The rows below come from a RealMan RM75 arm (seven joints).
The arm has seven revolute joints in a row. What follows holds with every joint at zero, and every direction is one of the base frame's. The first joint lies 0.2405 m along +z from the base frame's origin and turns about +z. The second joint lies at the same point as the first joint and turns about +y. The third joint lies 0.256 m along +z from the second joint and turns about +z. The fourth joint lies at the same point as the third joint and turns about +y. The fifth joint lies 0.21 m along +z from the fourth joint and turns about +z. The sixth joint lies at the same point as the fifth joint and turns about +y. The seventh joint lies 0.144 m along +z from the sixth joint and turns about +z. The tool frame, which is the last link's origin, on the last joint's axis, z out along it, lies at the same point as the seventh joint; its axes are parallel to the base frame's.
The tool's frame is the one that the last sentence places.
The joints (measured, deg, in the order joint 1, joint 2, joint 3, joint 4, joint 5, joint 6, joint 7), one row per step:
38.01, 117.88, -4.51, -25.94, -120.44, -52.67, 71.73
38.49, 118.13, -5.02, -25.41, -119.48, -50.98, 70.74
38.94, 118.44, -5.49, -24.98, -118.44, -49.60, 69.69
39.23, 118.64, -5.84, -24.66, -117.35, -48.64, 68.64
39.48, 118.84, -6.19, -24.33, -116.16, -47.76, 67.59
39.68, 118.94, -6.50, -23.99, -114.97, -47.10, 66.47
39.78, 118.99, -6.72, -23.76, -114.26, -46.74, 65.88
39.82, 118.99, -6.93, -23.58, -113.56, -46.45, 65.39
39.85, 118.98, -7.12, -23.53, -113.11, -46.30, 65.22
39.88, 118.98, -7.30, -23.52, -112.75, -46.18, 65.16
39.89, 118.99, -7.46, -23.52, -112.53, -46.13, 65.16
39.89, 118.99, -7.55, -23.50, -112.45, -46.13, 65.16
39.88, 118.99, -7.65, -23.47, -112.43, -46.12, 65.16
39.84, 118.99, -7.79, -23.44, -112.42, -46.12, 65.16
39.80, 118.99, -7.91, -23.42, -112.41, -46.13, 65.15
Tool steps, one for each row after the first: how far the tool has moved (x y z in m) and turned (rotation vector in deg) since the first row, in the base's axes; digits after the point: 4 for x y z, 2 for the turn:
-0.0018, 0.0034, -0.0029, 0.41, -0.70, -0.29
-0.0041, 0.0064, -0.0060, 0.81, -1.26, -0.38
-0.0058, 0.0086, -0.0075, 1.30, -1.70, -0.35
-0.0075, 0.0106, -0.0091, 1.81, -2.03, -0.34
-0.0089, 0.0123, -0.0099, 2.33, -2.36, -0.20
-0.0097, 0.0132, -0.0106, 2.59, -2.49, -0.14
-0.0101, 0.0139, -0.0106, 2.89, -2.57, -0.13
-0.0105, 0.0145, -0.0102, 3.10, -2.56, -0.12
-0.0108, 0.0150, -0.0099, 3.26, -2.51, -0.12
-0.0112, 0.0153, -0.0099, 3.32, -2.47, -0.10
-0.0113, 0.0154, -0.0100, 3.31, -2.45, -0.07
-0.0114, 0.0153, -0.0103, 3.24, -2.47, -0.04
-0.0114, 0.0151, -0.0107, 3.13, -2.52, -0.01
-0.0113, 0.0149, -0.0110, 3.04, -2.57, 0.02

